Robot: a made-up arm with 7 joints.
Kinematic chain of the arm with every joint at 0, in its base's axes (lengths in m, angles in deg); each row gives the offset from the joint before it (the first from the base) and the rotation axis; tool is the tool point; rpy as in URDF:
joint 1: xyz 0.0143 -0.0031 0.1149 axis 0 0.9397 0.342
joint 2: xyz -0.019 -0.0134 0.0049 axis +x
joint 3: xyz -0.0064 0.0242 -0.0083 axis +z
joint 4: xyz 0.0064 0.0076 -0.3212 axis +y
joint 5: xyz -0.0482 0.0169 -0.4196 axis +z
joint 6: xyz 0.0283 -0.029 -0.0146 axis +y
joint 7: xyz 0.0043 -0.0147 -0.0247 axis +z
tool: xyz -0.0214 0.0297 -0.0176 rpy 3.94 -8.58 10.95
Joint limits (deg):
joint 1: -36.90..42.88
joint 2: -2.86..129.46
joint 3: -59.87..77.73
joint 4: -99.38..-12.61
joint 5: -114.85..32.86
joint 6: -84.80..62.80
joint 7: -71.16..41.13
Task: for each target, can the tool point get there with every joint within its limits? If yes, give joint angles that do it. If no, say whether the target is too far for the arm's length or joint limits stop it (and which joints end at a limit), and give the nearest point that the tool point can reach.
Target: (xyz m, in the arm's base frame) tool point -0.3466 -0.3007 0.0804
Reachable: no: joint limits stop it (at a limit: joint 1, joint 3, joint 4, joint 6, joint 7) | nearest point -0.0574 -0.2637 -0.2884 | short by 0.470 m
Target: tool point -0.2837 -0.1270 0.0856
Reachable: no: joint limits stop it (at a limit: joint 1, joint 3, joint 4, joint 6, joint 7) | nearest point -0.1285 -0.0910 -0.3185 | short by 0.434 m
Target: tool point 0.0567 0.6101 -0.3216
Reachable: yes | joints 15.21 40.71 35.56 -37.65 -12.83 -10.61 -34.44
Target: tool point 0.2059 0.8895 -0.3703
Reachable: no: too far | nearest point 0.1651 0.6986 -0.2671 | short by 0.221 m
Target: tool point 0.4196 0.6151 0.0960
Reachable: yes | joints -30.62 59.57 39.32 -43.41 -62.43 -68.08 1.58
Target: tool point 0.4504 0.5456 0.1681
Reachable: yes | joints -19.35 68.37 18.27 -61.13 -6.10 -16.51 26.33
